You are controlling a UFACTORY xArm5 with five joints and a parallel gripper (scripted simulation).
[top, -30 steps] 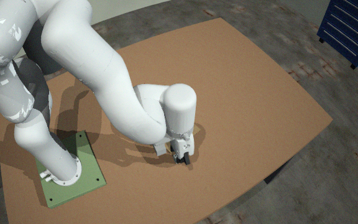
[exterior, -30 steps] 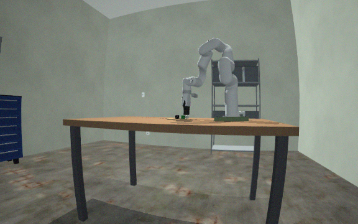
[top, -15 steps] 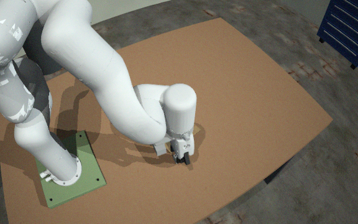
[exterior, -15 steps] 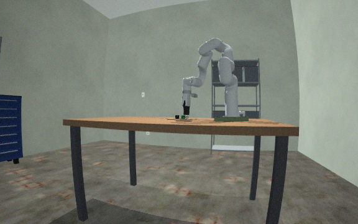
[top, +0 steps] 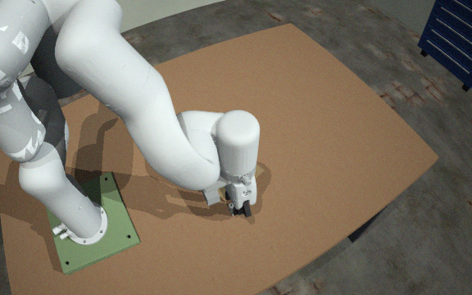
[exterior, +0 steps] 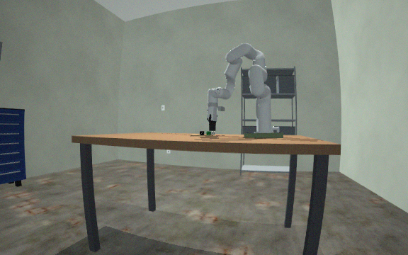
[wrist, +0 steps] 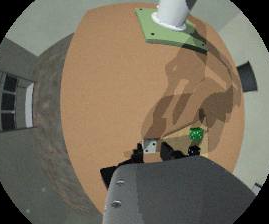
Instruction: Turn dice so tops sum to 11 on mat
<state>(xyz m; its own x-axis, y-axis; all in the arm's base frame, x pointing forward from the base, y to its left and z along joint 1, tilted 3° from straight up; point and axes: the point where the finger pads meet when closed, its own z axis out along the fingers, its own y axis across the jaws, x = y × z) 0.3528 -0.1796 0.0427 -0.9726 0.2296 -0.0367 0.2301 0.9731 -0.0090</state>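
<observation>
Now: hand 4 cm above the white die. Also, from my hand: tan mat: 6 cm ahead, 11 cm to the left, 5 cm below; green die: 1 cm ahead, 12 cm to the left, 3 cm below; black die: 6 cm ahead, 11 cm to the left, 3 cm below.
</observation>
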